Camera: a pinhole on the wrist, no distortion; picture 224 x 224 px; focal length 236.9 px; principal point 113.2 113.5 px. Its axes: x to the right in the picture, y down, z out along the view. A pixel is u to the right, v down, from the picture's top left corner.
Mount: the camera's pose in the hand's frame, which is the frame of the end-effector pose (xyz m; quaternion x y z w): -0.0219 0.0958 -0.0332 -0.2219 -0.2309 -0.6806 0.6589
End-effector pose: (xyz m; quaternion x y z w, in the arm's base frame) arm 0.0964 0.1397 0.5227 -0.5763 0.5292 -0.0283 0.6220
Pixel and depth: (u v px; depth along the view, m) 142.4 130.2 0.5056
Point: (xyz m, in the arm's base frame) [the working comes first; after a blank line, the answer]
In the camera's frame: 0.0623 0.0356 0.5056

0.1800 0.5304 0.1616
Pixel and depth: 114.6 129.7 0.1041
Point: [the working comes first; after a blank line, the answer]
In the camera's frame: 0.0006 0.0071 0.1041

0.0334 0.2367 0.4026
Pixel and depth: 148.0 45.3 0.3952
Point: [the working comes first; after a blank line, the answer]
In the camera's frame: 0.0581 -0.1138 0.3952

0.0845 0.5422 0.3205
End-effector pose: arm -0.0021 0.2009 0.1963 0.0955 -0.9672 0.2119 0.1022
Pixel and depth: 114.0 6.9 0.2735
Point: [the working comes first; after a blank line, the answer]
In the camera's frame: 0.0009 -0.1231 0.2735

0.0489 0.3789 -0.1034
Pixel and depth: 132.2 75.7 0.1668
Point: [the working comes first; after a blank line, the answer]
In the camera's frame: 0.0134 -0.0266 0.1668

-0.0142 0.3288 0.0165
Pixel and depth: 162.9 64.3 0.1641
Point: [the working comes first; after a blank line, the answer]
In the camera's frame: 0.0344 -0.0341 0.1641

-0.0038 0.3092 0.0123
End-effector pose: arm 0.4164 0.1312 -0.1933 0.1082 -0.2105 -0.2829 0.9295
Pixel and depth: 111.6 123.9 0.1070
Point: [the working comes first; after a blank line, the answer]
In the camera's frame: -0.0007 0.0047 0.1070

0.4574 0.2685 -0.1017
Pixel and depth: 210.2 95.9 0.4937
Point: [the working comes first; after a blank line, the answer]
In the camera's frame: 0.2021 -0.0367 0.4937

0.2621 0.3221 0.2874
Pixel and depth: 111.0 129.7 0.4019
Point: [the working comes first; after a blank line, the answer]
In the camera's frame: -0.0037 0.0275 0.4019

0.4555 0.3843 0.1705
